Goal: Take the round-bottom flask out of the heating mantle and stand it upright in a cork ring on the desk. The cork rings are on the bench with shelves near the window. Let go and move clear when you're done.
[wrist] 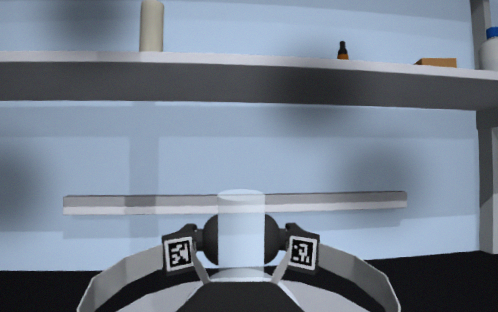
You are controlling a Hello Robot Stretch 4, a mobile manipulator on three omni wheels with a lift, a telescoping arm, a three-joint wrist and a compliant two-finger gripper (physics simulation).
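The clear round-bottom flask (241, 212) stands upright in the middle of the wrist view. Its neck rises between the finger pads, and the top of its round body shows low down. My gripper (241, 241) is shut on the neck, with a dark pad against each side. The pale heating mantle (156, 299) shows in part below the fingers. The flask's lower body is hidden behind the dark front of the gripper. No cork ring shows in this view.
A shelf (250, 61) crosses above, holding a beige cylinder (151, 27), a small dark-topped bottle (342, 51), an orange-brown box (438, 62) and a blue-capped bottle (492, 52). A pale horizontal bar (110, 205) runs behind the flask. A shelf post (486, 165) stands at the right.
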